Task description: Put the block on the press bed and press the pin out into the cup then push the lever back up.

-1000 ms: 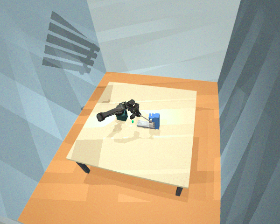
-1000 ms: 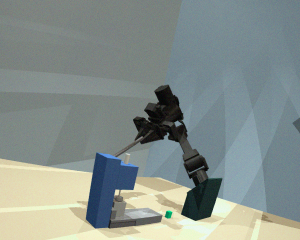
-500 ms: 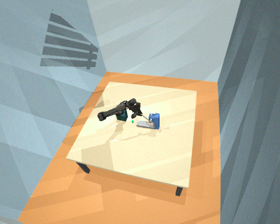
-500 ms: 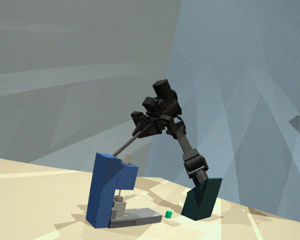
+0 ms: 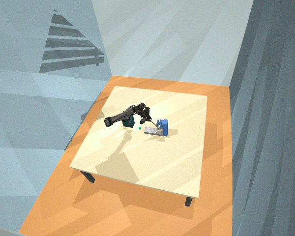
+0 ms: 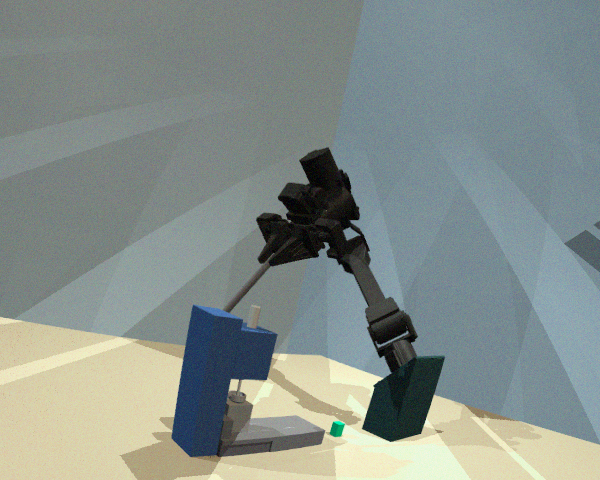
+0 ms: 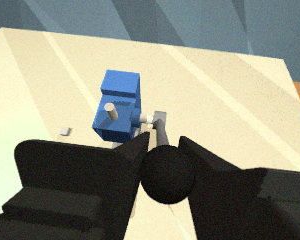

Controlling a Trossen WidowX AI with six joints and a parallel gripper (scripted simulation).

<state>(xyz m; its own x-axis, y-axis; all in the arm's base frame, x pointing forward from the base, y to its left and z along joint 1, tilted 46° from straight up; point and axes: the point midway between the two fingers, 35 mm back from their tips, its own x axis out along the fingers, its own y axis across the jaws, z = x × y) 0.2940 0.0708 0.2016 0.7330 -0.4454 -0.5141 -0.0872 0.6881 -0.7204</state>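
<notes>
The grey lever lies 20 mm ahead of my gripper tip, 10 mm to the left of it and 40 mm below it. The rest, counted from my gripper tip: thin punch rod 50 mm ahead, 80 mm to the left, 150 mm below; then small grey piece 50 mm ahead, 270 mm to the left, 290 mm below; then small green cube 190 mm behind, 70 mm to the left, 280 mm below.
</notes>
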